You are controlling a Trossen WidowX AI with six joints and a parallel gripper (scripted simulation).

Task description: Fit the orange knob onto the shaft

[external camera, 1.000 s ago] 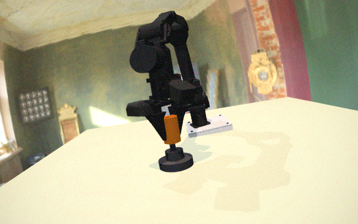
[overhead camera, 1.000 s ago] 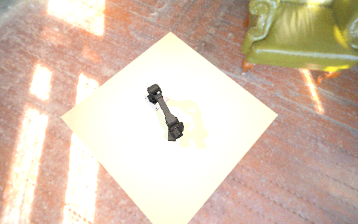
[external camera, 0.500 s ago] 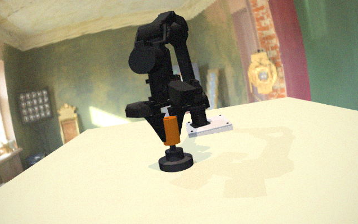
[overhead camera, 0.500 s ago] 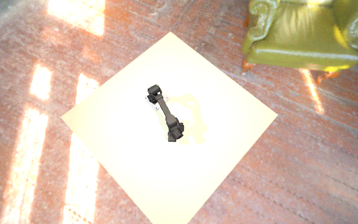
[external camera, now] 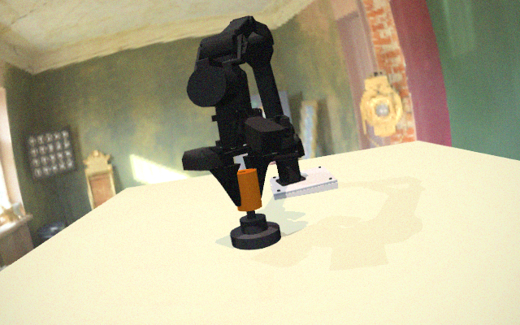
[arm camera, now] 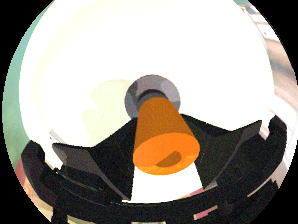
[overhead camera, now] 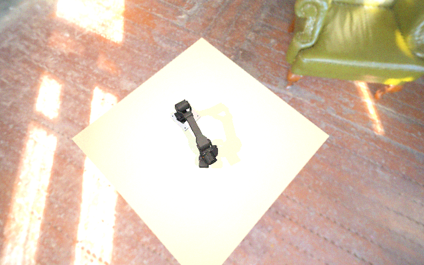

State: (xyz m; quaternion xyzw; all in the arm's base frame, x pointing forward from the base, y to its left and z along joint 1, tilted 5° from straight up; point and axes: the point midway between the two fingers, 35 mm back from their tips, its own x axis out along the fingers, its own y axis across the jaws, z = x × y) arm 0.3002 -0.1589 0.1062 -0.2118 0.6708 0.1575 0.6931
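Right now the orange knob is 20 mm above my gripper tip. Also, from my gripper tip: dark pedestal (40 mm below).
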